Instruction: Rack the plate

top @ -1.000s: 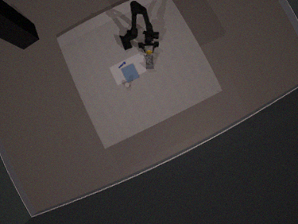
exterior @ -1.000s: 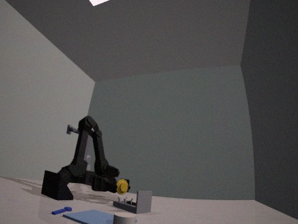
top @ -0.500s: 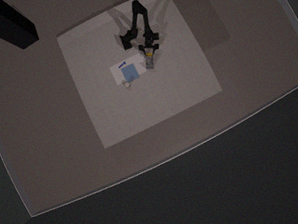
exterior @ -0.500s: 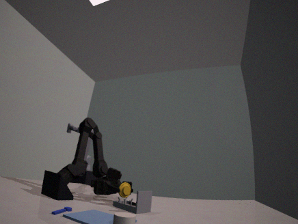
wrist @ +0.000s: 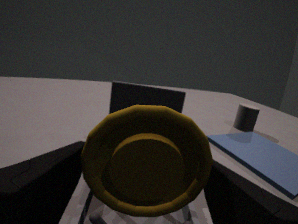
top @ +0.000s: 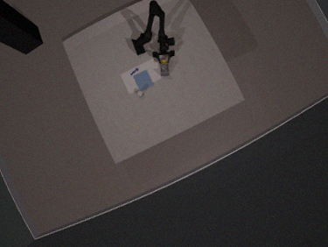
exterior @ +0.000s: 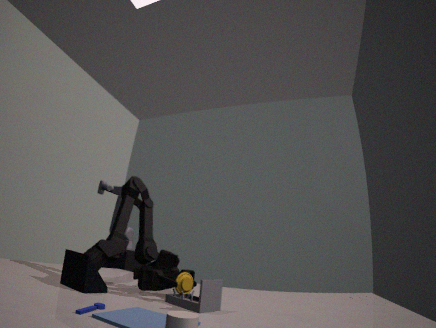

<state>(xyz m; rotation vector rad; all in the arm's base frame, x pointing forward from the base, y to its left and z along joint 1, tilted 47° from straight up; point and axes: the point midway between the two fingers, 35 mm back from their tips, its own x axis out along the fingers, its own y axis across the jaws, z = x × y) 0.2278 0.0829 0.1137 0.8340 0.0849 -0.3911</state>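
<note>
Right now the yellow plate is 10 mm behind my gripper tip. Round my gripper tip: blue bar (70 mm behind, 250 mm to the right, 50 mm below); blue flat mat (40 mm ahead, 220 mm to the right, 50 mm below); grey dish rack (20 mm ahead, 10 mm to the right, 30 mm below).
</note>
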